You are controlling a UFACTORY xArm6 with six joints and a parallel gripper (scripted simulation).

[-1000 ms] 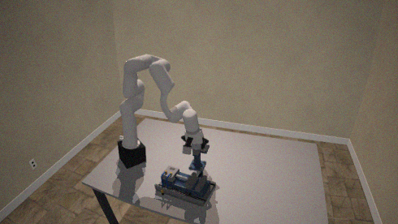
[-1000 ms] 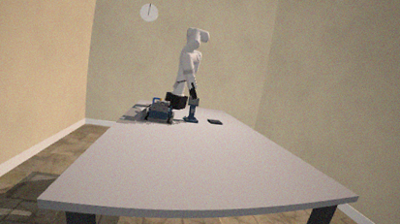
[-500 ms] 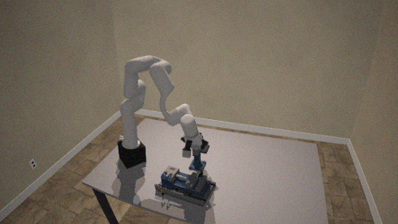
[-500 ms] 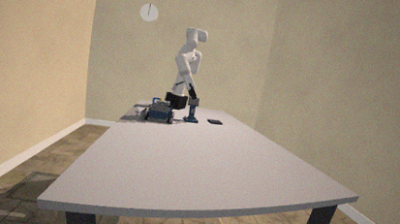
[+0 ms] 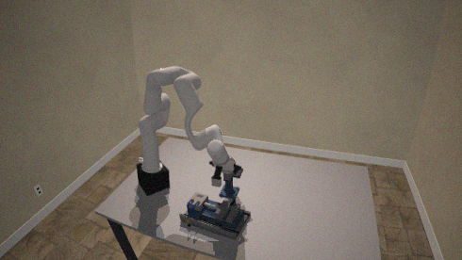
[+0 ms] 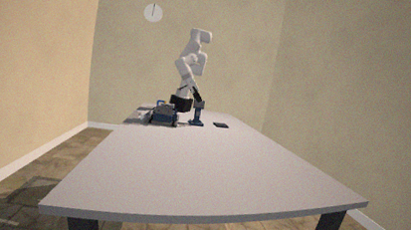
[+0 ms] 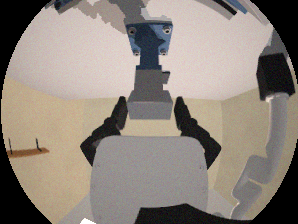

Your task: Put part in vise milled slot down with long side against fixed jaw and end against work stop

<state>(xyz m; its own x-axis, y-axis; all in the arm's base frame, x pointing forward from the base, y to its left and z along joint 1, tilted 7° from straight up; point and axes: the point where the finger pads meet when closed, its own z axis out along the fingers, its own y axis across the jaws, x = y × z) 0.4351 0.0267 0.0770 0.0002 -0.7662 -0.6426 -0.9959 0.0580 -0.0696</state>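
My hand is 1 cm to the right of the part. From my hand the other things lie so: vise 1 cm behind, 20 cm to the right, 12 cm below; then dark infeed plate 1 cm behind, 20 cm to the left, 16 cm below.
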